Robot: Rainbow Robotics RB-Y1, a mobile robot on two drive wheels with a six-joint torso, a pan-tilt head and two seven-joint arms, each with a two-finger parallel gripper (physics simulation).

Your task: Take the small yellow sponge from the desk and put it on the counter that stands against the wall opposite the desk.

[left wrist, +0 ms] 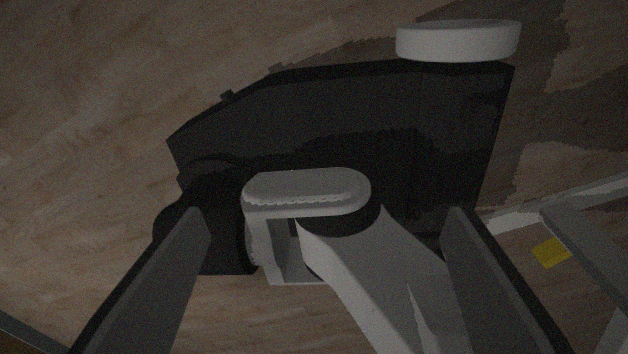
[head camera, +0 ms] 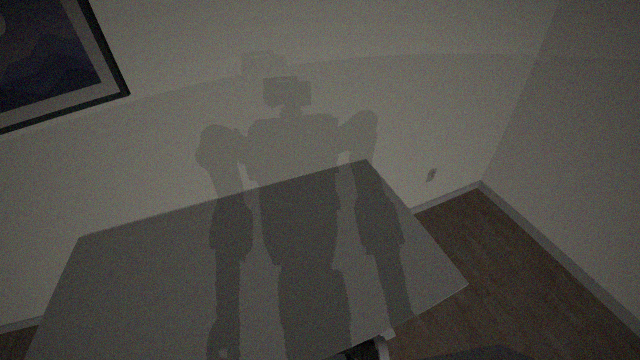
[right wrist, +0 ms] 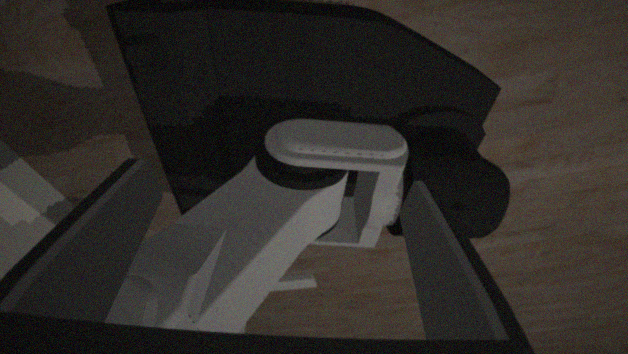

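Observation:
The desk point(head camera: 125, 285) has a grey top, close in front in the head view, and no sponge shows on it. A small yellow block, which looks like the sponge point(left wrist: 551, 253), shows at the right of the left wrist view. It appears to lie on the floor, beside a pale bar of the desk's frame point(left wrist: 515, 220). My left gripper point(left wrist: 320, 223) is open and empty, with the sponge beyond its right finger. My right gripper point(right wrist: 283, 188) is open and empty, over my own base. The sponge does not show in the right wrist view. The counter does not show in these views.
A wall point(head camera: 425, 110) with a framed picture point(head camera: 45, 55) and an outlet point(head camera: 431, 175) stands behind the desk. Wood floor point(head camera: 475, 240) lies right of the desk, up to the room corner. My shadow falls on desk and wall. Pale bars point(right wrist: 25, 200) show left in the right wrist view.

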